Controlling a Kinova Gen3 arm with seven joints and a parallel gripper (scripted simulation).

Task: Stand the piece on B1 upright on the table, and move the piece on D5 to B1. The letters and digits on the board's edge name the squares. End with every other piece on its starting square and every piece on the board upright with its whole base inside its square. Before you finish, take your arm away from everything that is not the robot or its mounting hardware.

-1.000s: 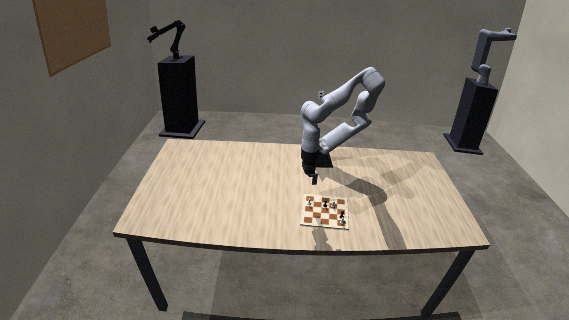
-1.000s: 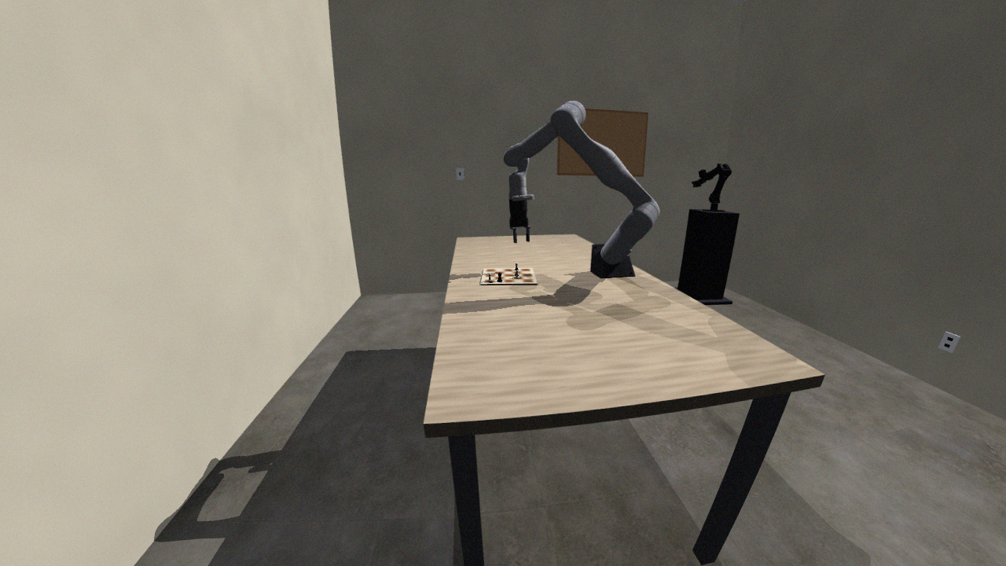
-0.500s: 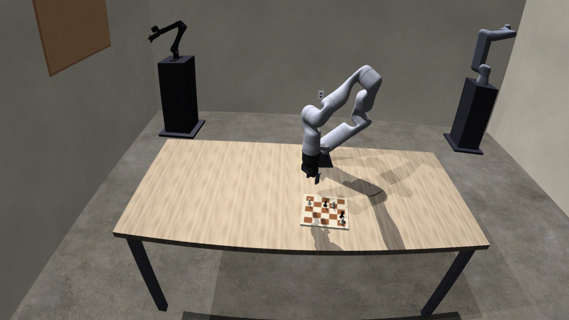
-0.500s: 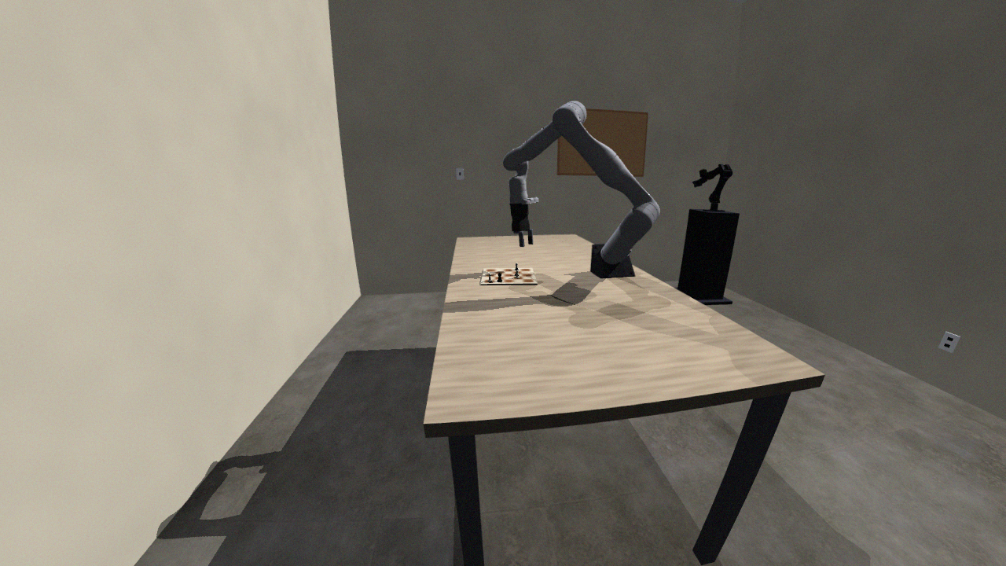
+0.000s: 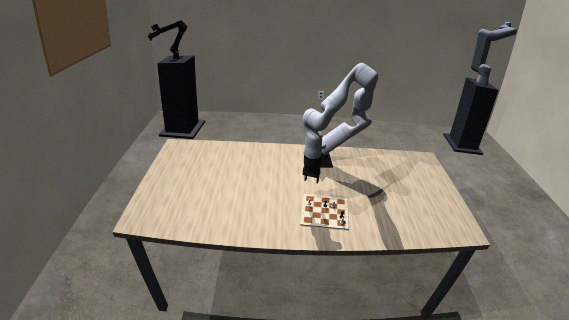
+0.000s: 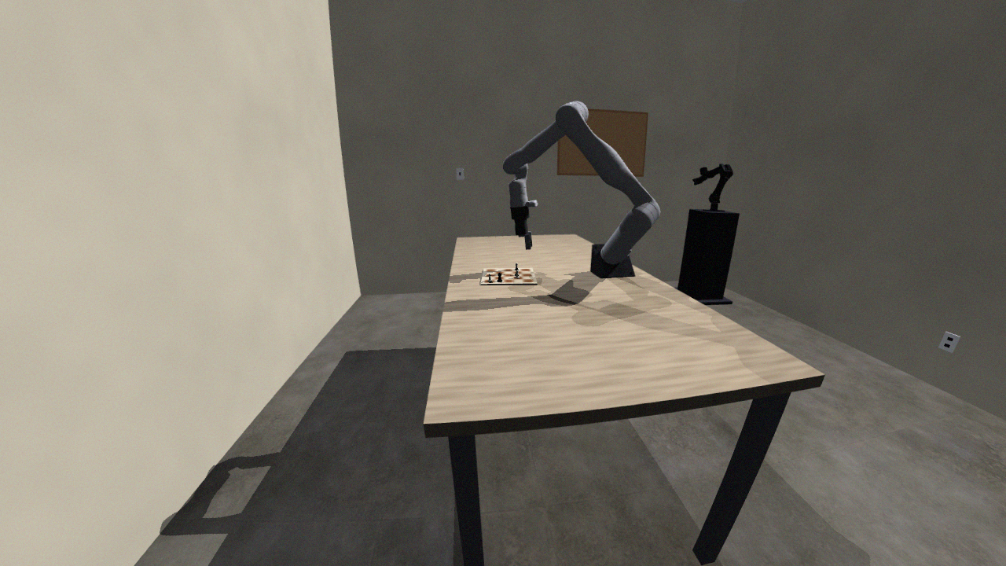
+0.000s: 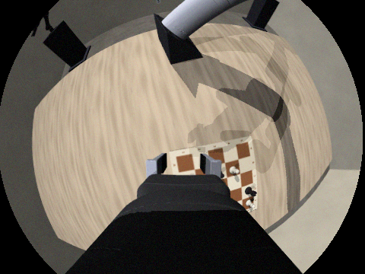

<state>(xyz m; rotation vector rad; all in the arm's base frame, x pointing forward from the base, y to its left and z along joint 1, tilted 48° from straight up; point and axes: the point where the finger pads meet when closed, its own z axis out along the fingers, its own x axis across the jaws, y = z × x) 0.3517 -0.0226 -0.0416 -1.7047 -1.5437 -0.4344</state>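
Right now my hand is 120 mm above the chessboard, 90 mm short of it and 80 mm to the right of it.
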